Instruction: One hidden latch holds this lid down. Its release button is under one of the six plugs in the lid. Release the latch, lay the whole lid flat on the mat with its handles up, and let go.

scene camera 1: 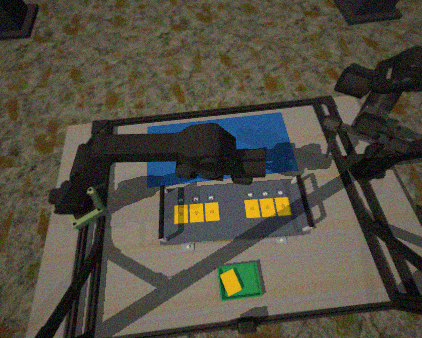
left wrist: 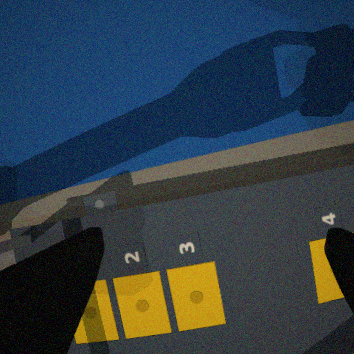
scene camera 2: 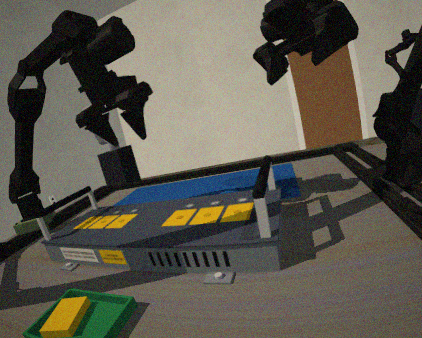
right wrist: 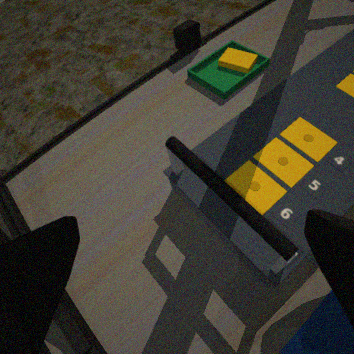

Labels:
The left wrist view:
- my left gripper: 215, 239
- yellow plug: 326, 286

